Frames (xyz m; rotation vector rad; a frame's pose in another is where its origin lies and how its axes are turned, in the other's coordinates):
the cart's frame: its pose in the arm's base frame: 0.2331 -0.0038 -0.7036 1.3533 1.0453 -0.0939
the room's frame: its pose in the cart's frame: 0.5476 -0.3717 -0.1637 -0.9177 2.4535 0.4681
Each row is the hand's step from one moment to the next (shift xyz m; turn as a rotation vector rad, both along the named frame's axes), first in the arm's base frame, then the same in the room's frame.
Working: the arm's base frame: its pose in the room's frame: 0.3981 1.3080 0.0510 0.1171 1.8529 2.4093

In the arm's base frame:
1: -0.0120 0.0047 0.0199 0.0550 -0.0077 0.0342
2: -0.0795 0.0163 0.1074 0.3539 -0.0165 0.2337
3: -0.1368 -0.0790 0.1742 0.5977 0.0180 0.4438
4: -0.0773 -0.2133 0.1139 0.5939 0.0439 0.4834
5: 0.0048 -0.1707 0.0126 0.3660 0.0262 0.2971
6: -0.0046 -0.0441 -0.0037 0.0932 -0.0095 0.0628
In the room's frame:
1: 0.0142 0.0164 0.0097 -0.0502 0.0417 0.0013
2: 0.0914 0.0888 0.0433 -0.3221 0.2728 0.0441
3: 0.1594 0.1699 -0.0316 -0.5396 0.4961 0.1314
4: 0.0974 0.1538 -0.1769 -0.5318 0.5270 0.1666
5: 0.0023 0.0562 -0.1617 -0.3278 0.3242 0.1016
6: 0.0055 0.0071 -0.0436 -0.0845 0.0744 0.0069

